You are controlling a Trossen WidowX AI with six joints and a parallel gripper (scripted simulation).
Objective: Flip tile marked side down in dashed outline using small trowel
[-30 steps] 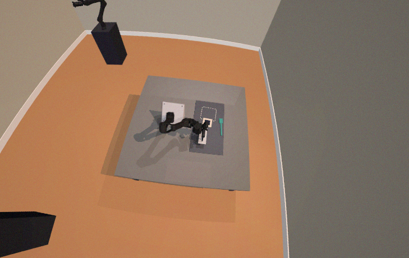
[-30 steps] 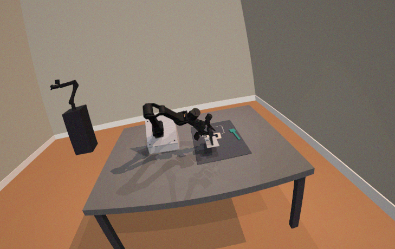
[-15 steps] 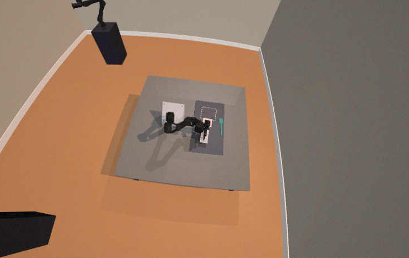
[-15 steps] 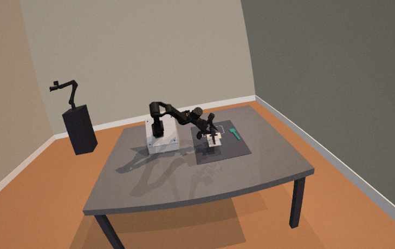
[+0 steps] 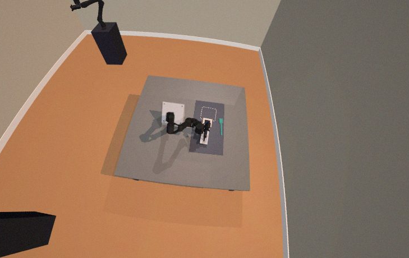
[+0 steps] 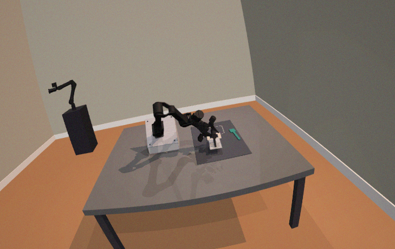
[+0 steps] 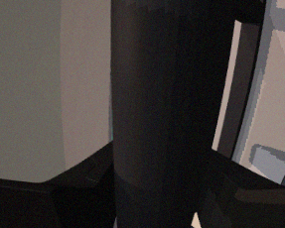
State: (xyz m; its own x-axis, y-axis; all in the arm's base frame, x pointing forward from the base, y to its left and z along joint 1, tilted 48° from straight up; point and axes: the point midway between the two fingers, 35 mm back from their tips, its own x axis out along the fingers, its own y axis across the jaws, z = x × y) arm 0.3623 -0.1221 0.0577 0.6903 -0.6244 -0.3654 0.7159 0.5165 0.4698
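Now: gripper tip 110 mm to the right of the dark mat, 90 mm above it and 10 mm short of it. Round my gripper tip: trowel (30 mm behind, 10 mm below); tile (140 mm to the left, 70 mm below, 10 mm behind).
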